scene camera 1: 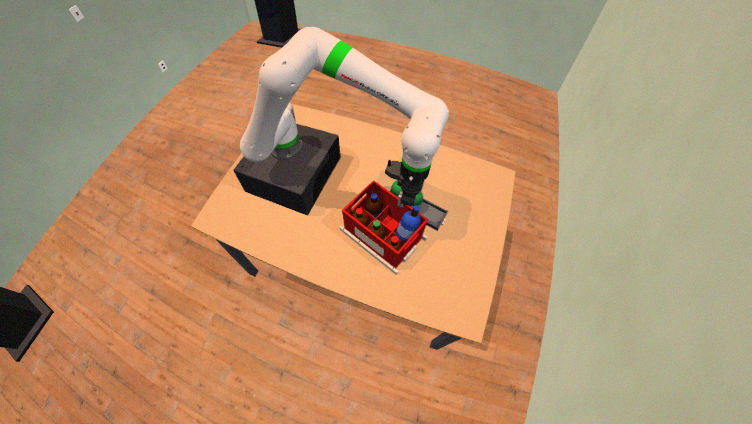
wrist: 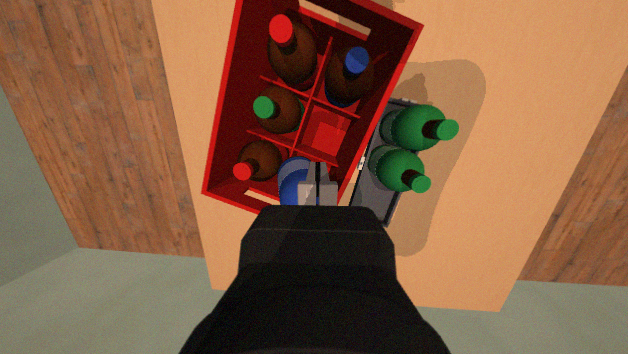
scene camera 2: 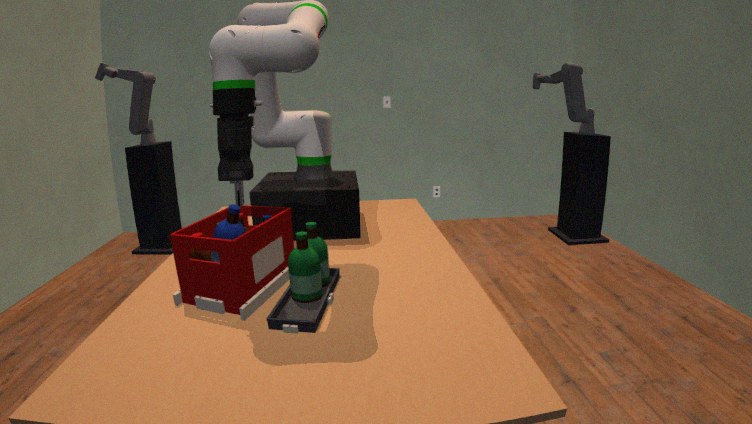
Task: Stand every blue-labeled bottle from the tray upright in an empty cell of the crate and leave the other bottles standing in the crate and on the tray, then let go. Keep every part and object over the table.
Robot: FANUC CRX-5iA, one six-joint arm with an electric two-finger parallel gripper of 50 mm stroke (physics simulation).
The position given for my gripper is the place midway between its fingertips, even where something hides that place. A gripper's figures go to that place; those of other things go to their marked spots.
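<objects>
My gripper [scene camera 2: 240, 205], 94 cm from the lens. Blue bottle [scene camera 2: 230, 228], 88 cm from the lens.
</objects>
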